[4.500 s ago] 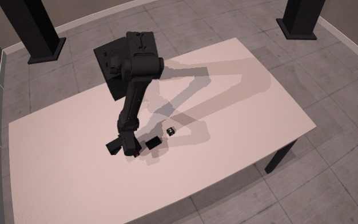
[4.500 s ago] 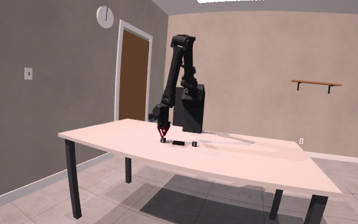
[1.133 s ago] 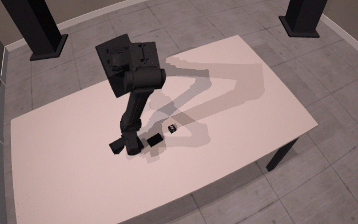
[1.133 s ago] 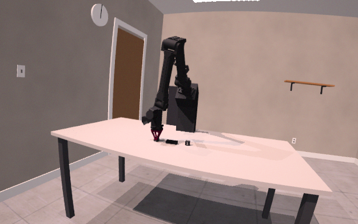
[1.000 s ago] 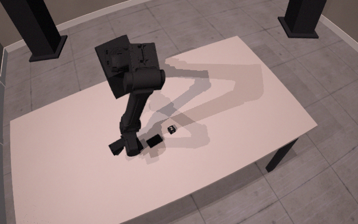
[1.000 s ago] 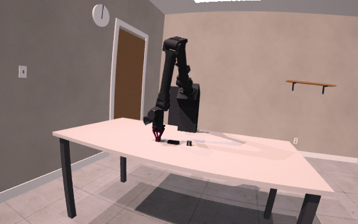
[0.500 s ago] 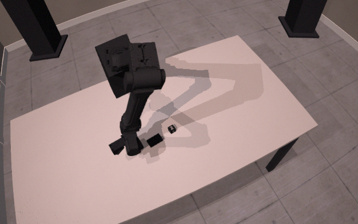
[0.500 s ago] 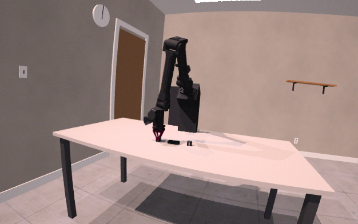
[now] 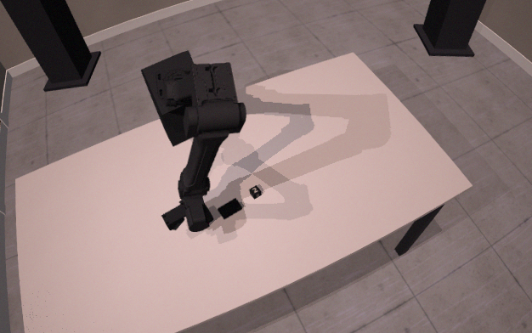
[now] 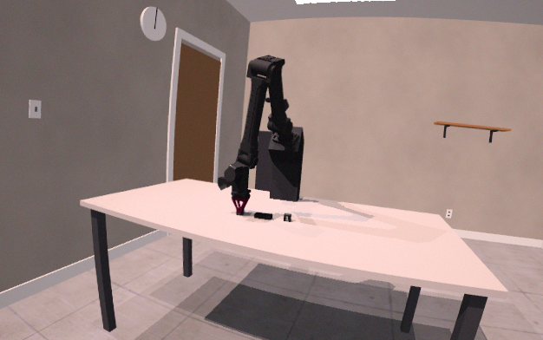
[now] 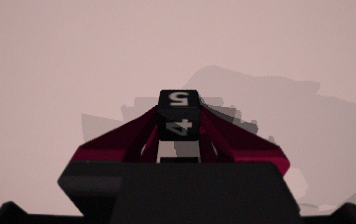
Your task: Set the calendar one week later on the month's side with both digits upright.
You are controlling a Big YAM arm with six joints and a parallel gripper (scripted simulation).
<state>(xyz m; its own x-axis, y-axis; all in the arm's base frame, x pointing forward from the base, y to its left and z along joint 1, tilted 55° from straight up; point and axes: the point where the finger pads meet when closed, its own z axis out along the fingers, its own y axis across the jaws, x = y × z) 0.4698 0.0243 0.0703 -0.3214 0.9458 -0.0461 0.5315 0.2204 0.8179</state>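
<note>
The black tray is 9 cm to the left of my hand, 6 cm behind it and 1 cm below it. The rest, counted from my hand: black calendar block (right at my hand).
</note>
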